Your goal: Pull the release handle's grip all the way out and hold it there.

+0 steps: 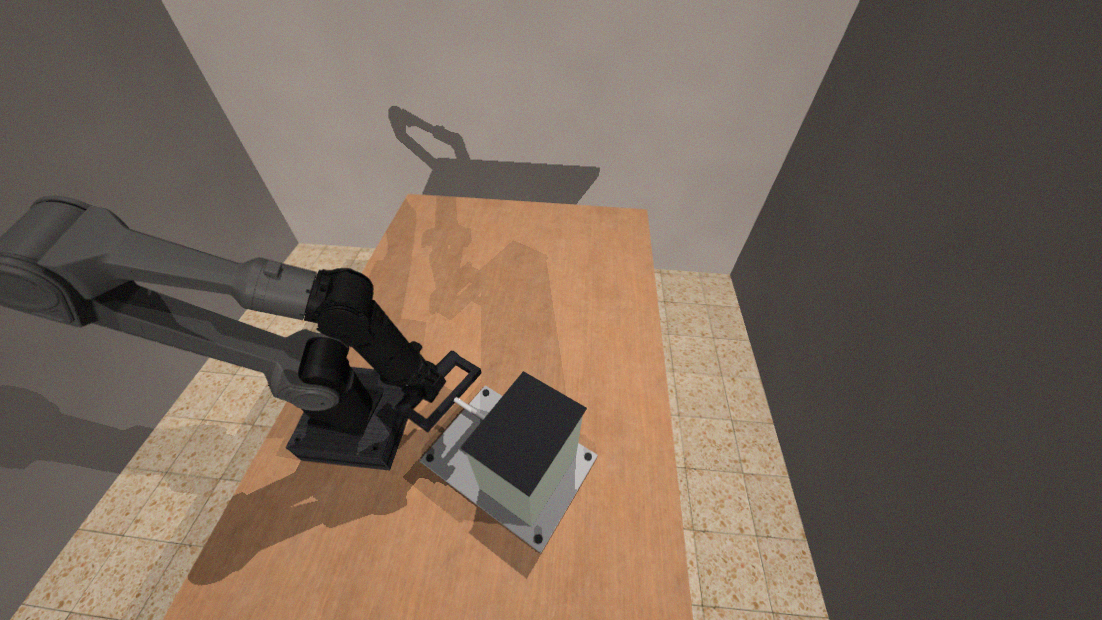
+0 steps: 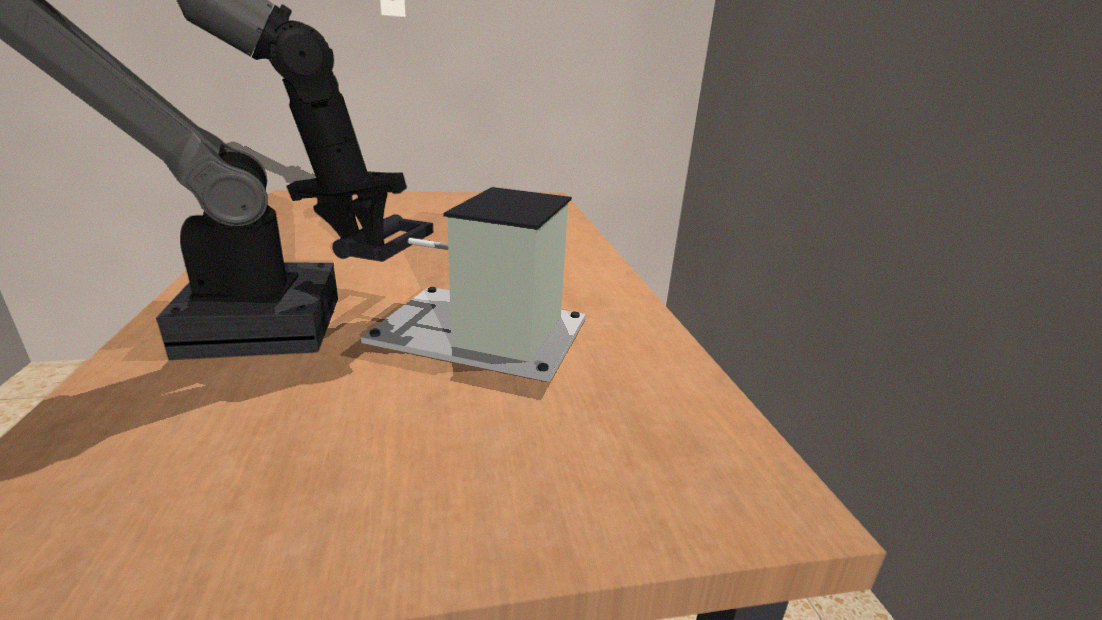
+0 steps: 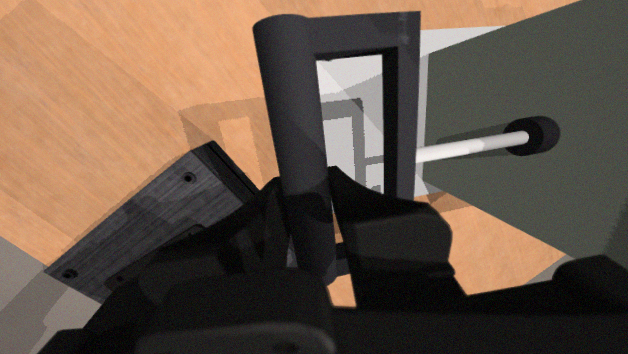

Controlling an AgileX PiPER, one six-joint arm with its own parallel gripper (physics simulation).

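Observation:
The release handle (image 1: pixel 464 387) (image 2: pixel 416 229) is a black rectangular frame. Its round grip bar (image 2: pixel 341 248) (image 3: pixel 290 100) is on the side away from the housing. A white rod (image 1: pixel 467 405) (image 2: pixel 425 243) (image 3: pixel 465 149) joins the handle to the pale green housing (image 2: pixel 500 285) (image 3: pixel 480 90) with a black top (image 1: pixel 524 431). A stretch of the rod shows between frame and housing. My gripper (image 1: pixel 429 390) (image 2: pixel 362 239) (image 3: pixel 308 186) is shut on the grip bar, with one finger on each side, near one end. The fingers hide part of the bar.
The housing stands on a grey plate (image 1: pixel 570 487) (image 2: pixel 416 347) with bolts at its corners, on the wooden table (image 1: pixel 608 323) (image 2: pixel 462 478). The arm's dark base (image 1: pixel 339 451) (image 2: pixel 246 331) (image 3: pixel 165 200) stands close beside the handle. Walls surround the table.

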